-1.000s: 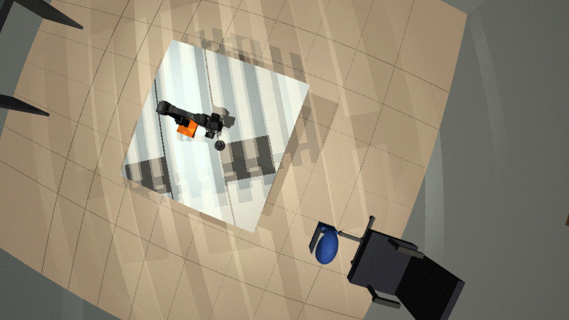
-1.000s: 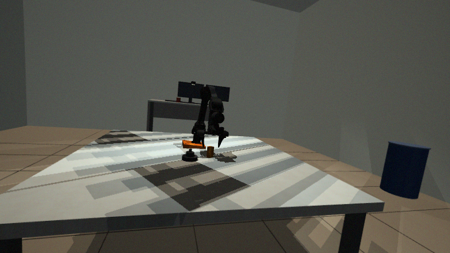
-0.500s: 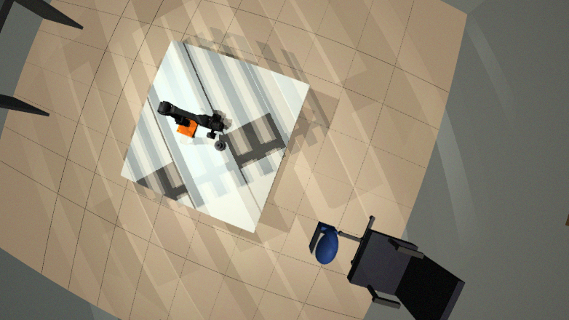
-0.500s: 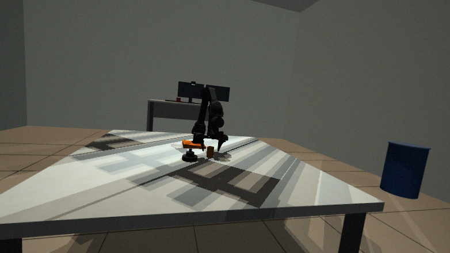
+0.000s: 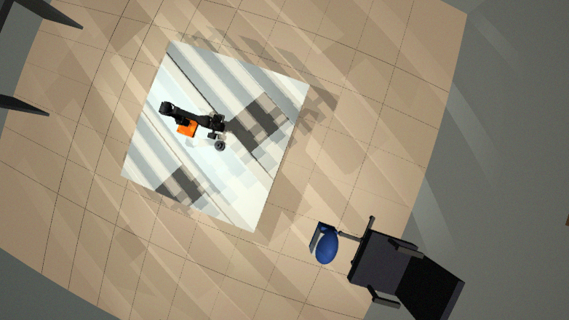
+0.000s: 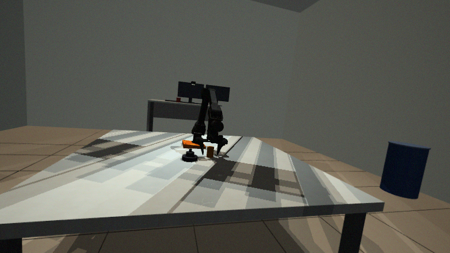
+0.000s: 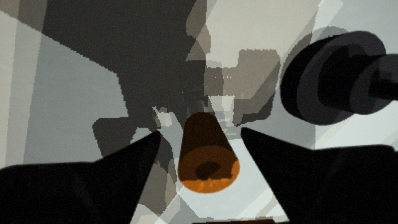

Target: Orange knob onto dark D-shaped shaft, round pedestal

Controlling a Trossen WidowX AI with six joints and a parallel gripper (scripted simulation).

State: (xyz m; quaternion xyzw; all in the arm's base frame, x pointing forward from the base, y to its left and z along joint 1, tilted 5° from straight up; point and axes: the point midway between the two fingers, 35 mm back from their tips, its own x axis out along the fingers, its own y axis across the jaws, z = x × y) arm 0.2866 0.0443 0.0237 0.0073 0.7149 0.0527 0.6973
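Now: the round dark pedestal 12 cm to the right of my gripper tip, 6 cm ahead of it and 2 cm above it. From my gripper tip the other things lie so: orange knob 2 cm above.
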